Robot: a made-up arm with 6 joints.
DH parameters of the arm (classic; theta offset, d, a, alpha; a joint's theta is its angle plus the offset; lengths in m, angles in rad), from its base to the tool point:
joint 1: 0 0.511 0.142 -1.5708
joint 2: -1.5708 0 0.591 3.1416
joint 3: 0 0 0.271 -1.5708
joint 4: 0 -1.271 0 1.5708
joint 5: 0 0 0 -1.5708
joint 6: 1.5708 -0.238 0 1.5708
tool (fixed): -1.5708 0 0 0
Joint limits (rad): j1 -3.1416..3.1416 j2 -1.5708..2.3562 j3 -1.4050..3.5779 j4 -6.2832..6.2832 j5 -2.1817..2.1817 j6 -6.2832..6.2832
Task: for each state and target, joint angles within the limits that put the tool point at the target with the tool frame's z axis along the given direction. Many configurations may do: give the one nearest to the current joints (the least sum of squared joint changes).
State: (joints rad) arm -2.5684 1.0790 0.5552 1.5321 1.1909 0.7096
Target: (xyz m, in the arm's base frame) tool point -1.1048 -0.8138 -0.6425 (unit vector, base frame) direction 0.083 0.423 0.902
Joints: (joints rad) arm -2.6706 1.7520 0.4945 1.5438 1.9164 -0.0342
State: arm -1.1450 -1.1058 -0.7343 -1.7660 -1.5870 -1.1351
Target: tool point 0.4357 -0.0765 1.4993 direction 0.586 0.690 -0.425
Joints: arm -0.4270 -1.4436 -1.0075 -2.6097 -1.9786 -1.5218
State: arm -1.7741 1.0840 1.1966 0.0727 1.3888 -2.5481
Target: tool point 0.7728 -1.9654 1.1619 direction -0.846 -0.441 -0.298
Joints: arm -1.1754 1.1624 1.1349 -0.2333 0.9209 -1.6833
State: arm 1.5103 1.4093 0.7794 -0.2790 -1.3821 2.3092
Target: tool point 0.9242 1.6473 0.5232 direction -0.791 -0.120 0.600
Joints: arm 0.9982 1.1106 0.8541 -0.5132 -1.7116 2.3062
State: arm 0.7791 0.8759 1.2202 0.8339 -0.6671 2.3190
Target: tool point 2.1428 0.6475 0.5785 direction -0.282 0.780 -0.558
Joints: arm 0.3185 1.4780 1.3489 0.7177 -0.3670 1.4352
